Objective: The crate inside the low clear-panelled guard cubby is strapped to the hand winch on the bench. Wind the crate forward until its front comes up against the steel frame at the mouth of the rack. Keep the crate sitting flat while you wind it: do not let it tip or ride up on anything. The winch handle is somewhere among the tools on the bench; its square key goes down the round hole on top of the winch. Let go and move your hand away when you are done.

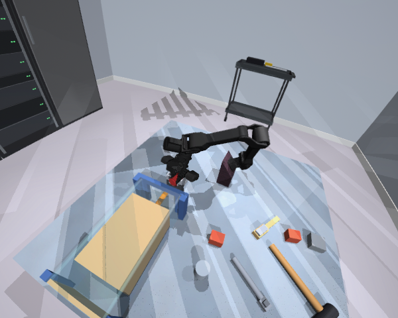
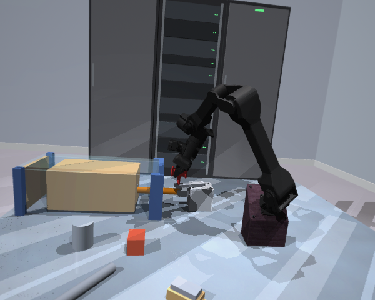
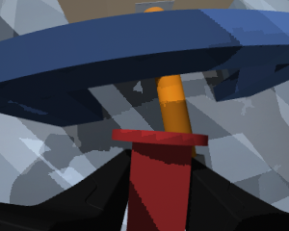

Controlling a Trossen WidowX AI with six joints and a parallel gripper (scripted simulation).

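Right now my gripper tip is 5 cm past the crank handle, 3 cm above it and 1 cm to the left of it. From my gripper tip the other things lie so: red knob (2 cm behind); grey winch (12 cm behind, 10 cm below, 5 cm to the right); frame (6 cm ahead, 3 cm to the right, 3 cm below).
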